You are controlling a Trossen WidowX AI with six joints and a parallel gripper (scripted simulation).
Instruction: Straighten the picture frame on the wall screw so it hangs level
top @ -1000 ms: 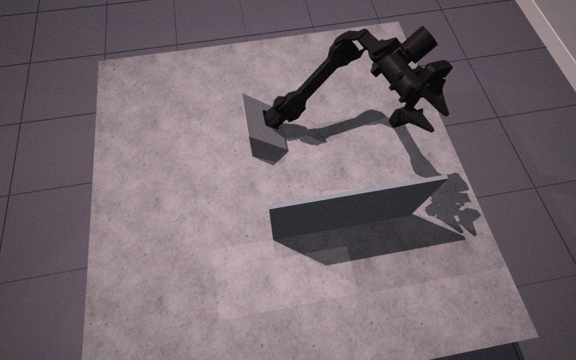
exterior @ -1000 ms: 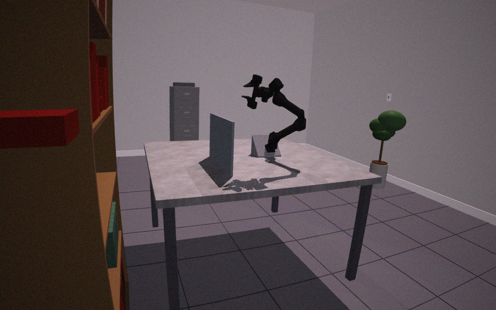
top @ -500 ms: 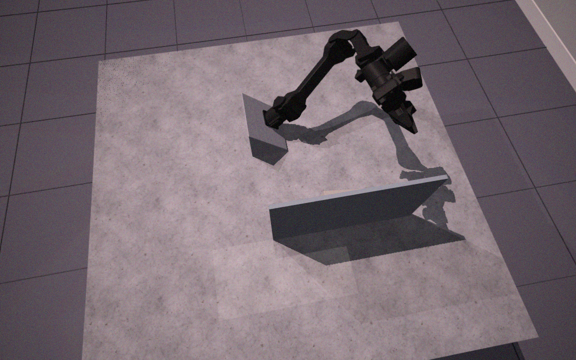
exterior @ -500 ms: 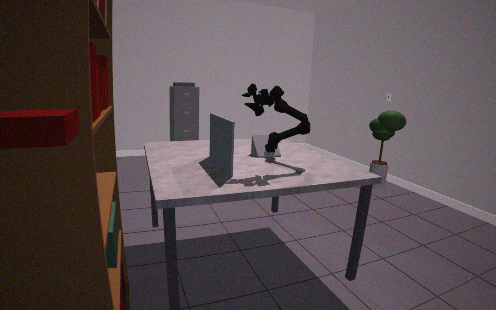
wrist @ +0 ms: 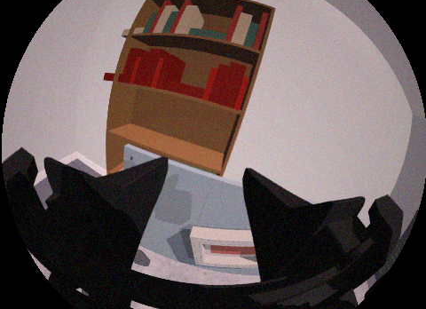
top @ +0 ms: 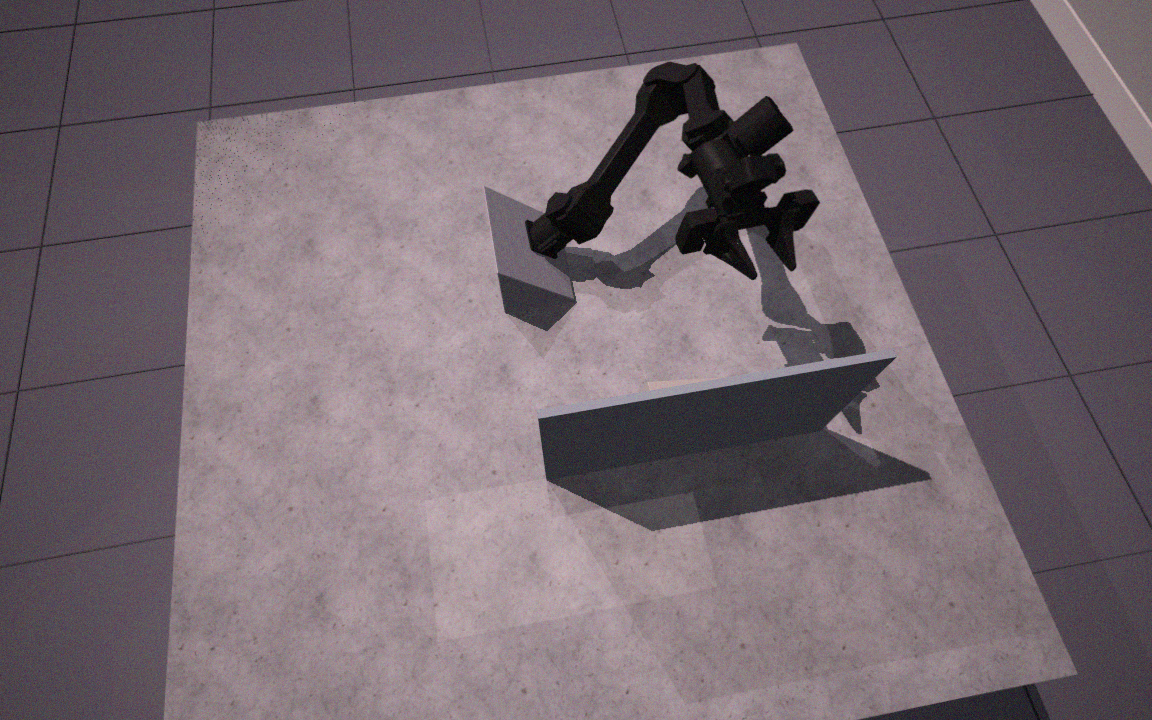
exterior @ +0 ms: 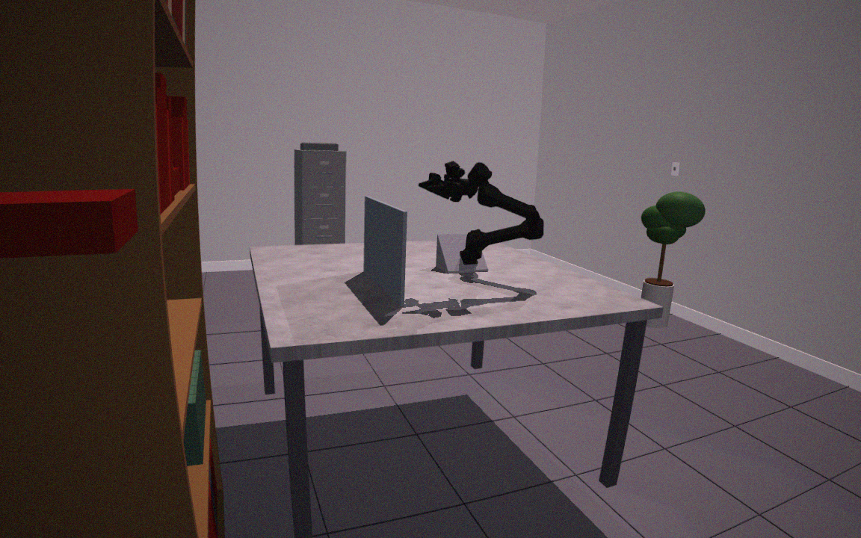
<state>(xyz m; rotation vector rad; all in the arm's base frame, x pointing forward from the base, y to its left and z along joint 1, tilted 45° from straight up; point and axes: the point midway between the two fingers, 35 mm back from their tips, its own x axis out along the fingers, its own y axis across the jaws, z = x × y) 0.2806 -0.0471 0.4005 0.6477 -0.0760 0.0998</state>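
Now: the picture frame 90 mm ahead of my gripper tip, 100 mm to the right of it and 210 mm below it. The rest, counted from my gripper tip: wall panel 100 mm ahead, 90 mm to the right, 210 mm below.
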